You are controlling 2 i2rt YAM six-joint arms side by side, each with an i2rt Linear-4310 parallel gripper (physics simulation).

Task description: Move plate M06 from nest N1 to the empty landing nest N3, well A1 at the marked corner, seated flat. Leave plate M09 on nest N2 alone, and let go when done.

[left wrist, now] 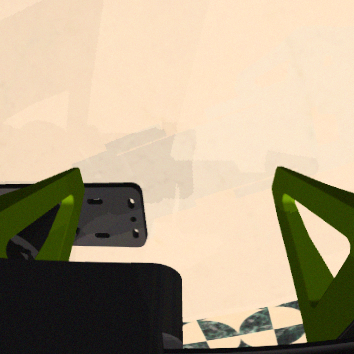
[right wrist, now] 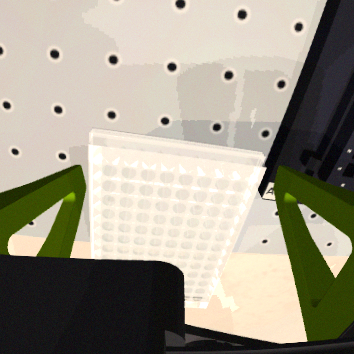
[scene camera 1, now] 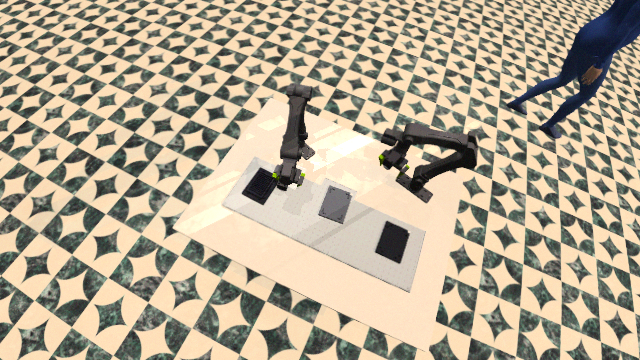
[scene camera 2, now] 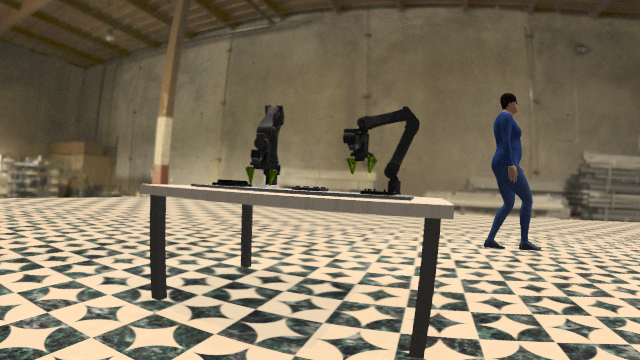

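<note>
A clear plate with many wells (right wrist: 170, 210) lies between the fingers of my right gripper (right wrist: 179, 175) (scene camera 1: 289, 176) (scene camera 2: 261, 183), which is open, low over the board. The plate reaches past the board's edge in the right wrist view; its lower part is hidden by the gripper body, and I cannot tell how it rests. Beside it is a black nest (right wrist: 322, 115) (scene camera 1: 260, 186), marked "A" near one corner. A grey nest (scene camera 1: 335, 204) stands mid-board and a black nest (scene camera 1: 392, 242) at the right. No M or N labels are readable. My left gripper (left wrist: 177, 177) (scene camera 1: 394, 164) (scene camera 2: 361, 173) is open and empty above the table.
The perforated board (scene camera 1: 365, 245) (right wrist: 145, 90) carries the nests on the pale table (scene camera 1: 320, 280) (scene camera 2: 300, 197). The left arm's dark base plate (left wrist: 115, 215) (scene camera 1: 424, 194) is bolted to the table near the left gripper. A person in blue (scene camera 1: 595, 47) (scene camera 2: 507, 140) is on the floor beyond the table.
</note>
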